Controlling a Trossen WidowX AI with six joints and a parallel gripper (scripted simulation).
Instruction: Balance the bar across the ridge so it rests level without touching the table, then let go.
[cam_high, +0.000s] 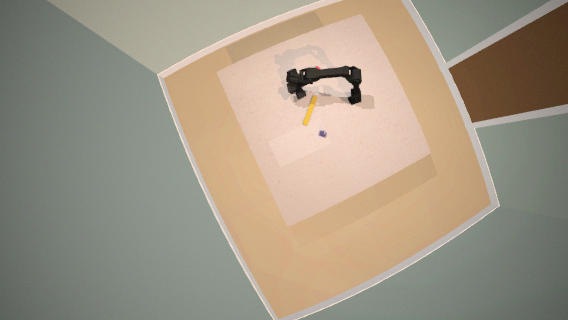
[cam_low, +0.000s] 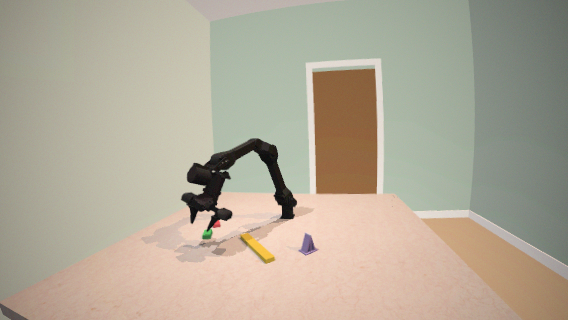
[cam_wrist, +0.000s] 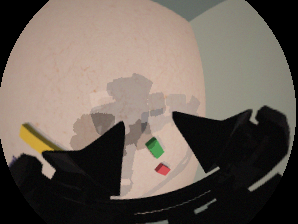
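Right now my gripper tip is 6 cm past the long yellow bar, 19 cm to the right of it and 9 cm above it. From my gripper tip the other things lie so: small green block (12 cm behind, 5 cm to the right, 9 cm below); small red block (24 cm behind, 7 cm to the right, 9 cm below).
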